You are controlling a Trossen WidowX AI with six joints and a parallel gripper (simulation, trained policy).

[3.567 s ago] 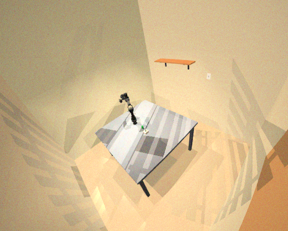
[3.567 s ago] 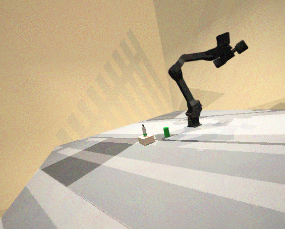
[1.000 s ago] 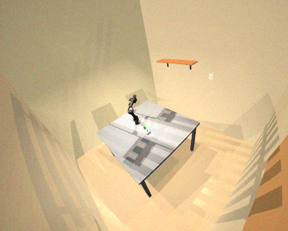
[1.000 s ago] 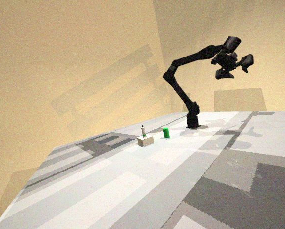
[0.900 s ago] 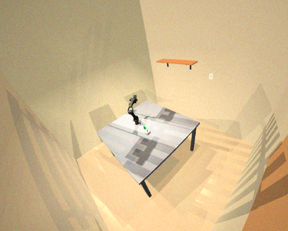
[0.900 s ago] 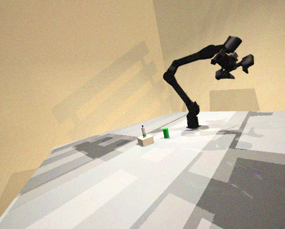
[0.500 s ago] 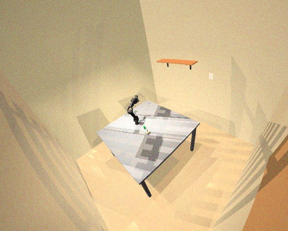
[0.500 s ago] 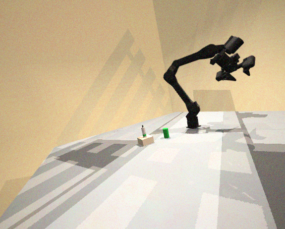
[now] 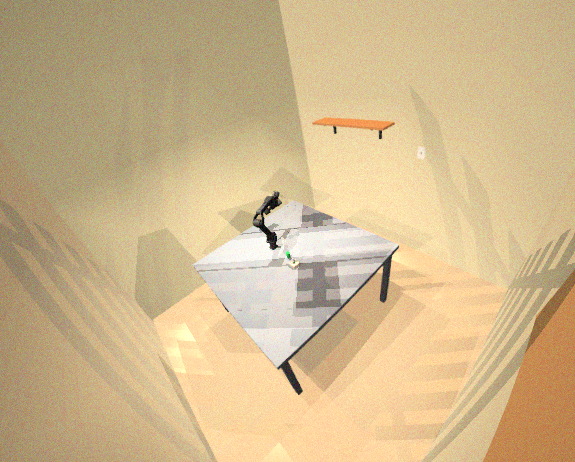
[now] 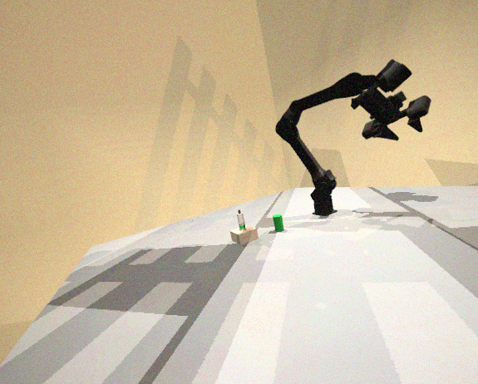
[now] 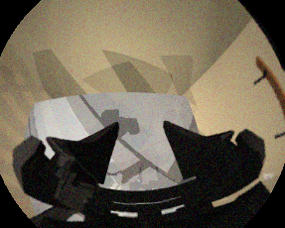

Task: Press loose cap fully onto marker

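Right now my gripper tip is 420 mm short of the green cap, 200 mm to the left of it and 190 mm above it. From my gripper tip the other things lie so: tan holder block 530 mm ahead, 240 mm to the right, 200 mm below.
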